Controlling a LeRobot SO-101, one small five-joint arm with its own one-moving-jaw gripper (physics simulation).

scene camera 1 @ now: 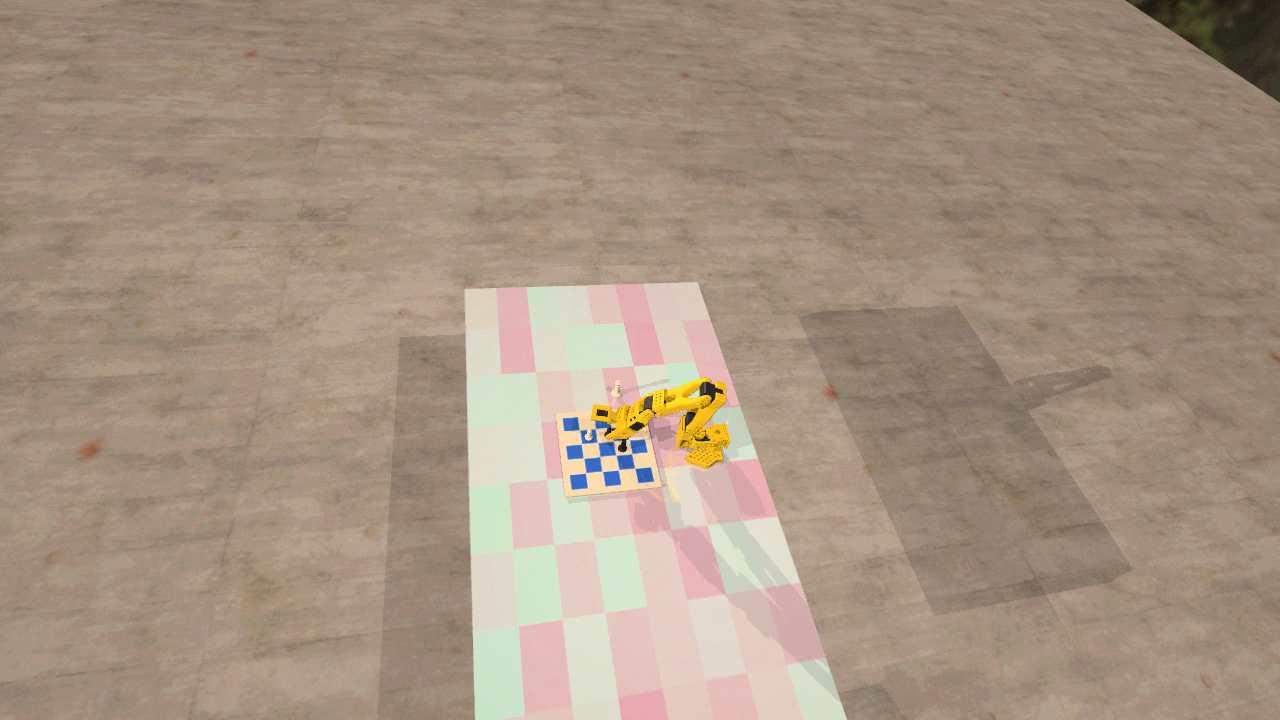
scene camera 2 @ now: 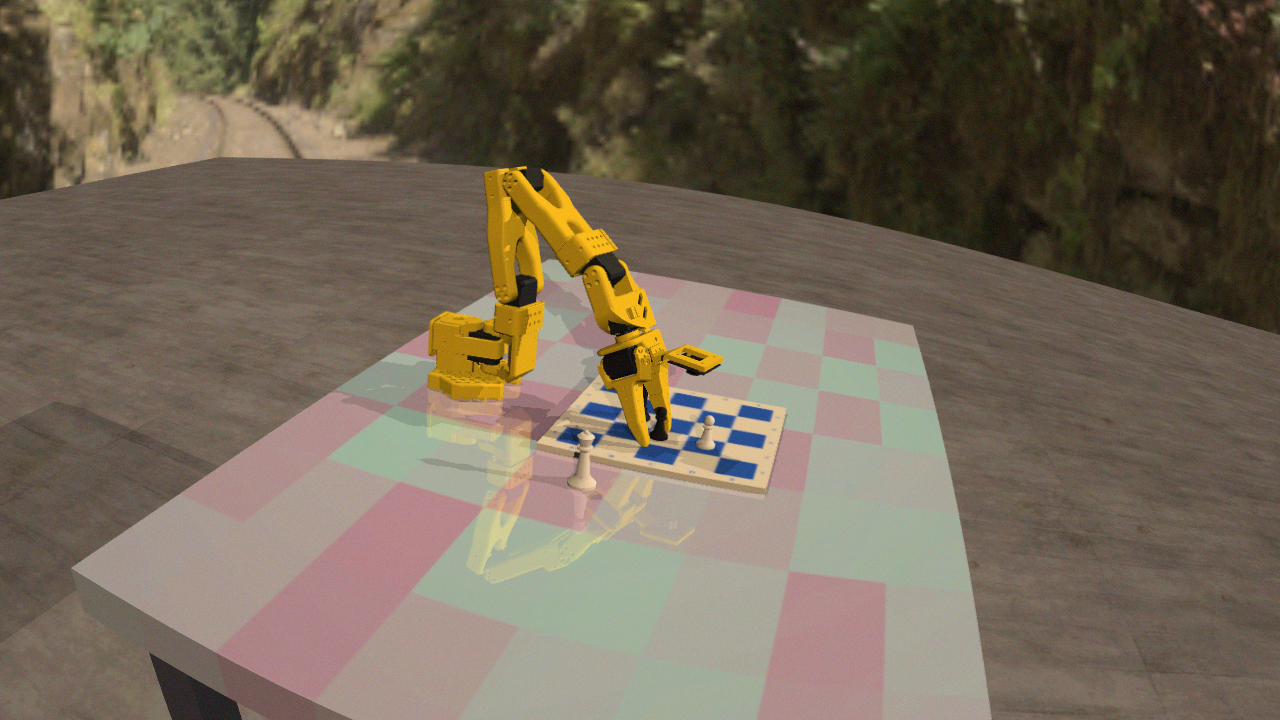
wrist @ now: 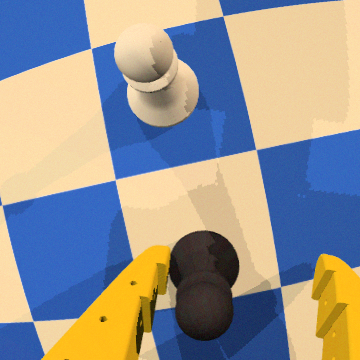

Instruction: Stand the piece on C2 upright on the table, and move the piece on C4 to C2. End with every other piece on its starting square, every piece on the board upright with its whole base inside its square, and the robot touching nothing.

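Frame: origin at the arm's base, x left, y back, z up, level; millimetres.
Seen in the pictures: hand, tool point: [scene camera 1: 607, 436] [scene camera 2: 664, 428] [wrist: 168, 263]; arm's base, link origin: [scene camera 1: 693, 448] [scene camera 2: 489, 386].
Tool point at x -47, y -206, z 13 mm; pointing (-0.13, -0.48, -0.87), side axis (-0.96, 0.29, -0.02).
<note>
Pixels of each thing's middle, then the offset from my tool point to it. Level surfaces: height alone.
- black pawn, body centre: [wrist: 203, 287] [scene camera 2: 660, 422] dx -8, dy +4, dz +9 mm
- tall white crowned piece, body centre: [scene camera 2: 584, 457] [scene camera 1: 617, 387] dx -131, dy +45, dz +14 mm
- board, body centre: [wrist: 73, 254] [scene camera 2: 673, 428] [scene camera 1: 607, 449] dx +30, dy -4, dz -10 mm
- white pawn, body centre: [wrist: 153, 72] [scene camera 2: 707, 430] [scene camera 1: 589, 433] dx -7, dy -43, dz +9 mm
- black piece, body centre: [scene camera 2: 641, 400] [scene camera 1: 623, 443] dx +30, dy +32, dz +13 mm
- green table, surface height: dz -13 mm
My gripper [scene camera 1: 609, 437] [scene camera 2: 654, 436] [wrist: 242, 254] is open, its jaws on either side of a black pawn [scene camera 2: 660, 424] [wrist: 205, 312]. The pawn stands upright on a cream square, close to the left jaw in the wrist view; contact is unclear. A wide gap separates it from the right jaw. A tall white crowned piece [scene camera 1: 616, 390] [scene camera 2: 582, 467] stands upright on the table beside the board [scene camera 1: 562, 456] [scene camera 2: 776, 434]. A white pawn [scene camera 1: 588, 436] [scene camera 2: 706, 435] [wrist: 162, 102] stands upright on a blue square. Square labels are unreadable.
Another black piece [scene camera 1: 622, 445] stands on the board and is mostly hidden behind the jaws in the second scene view. The arm's yellow base [scene camera 1: 705, 456] [scene camera 2: 465, 385] stands on the pink and green table [scene camera 1: 554, 689] [scene camera 2: 895, 626], beside the board.
</note>
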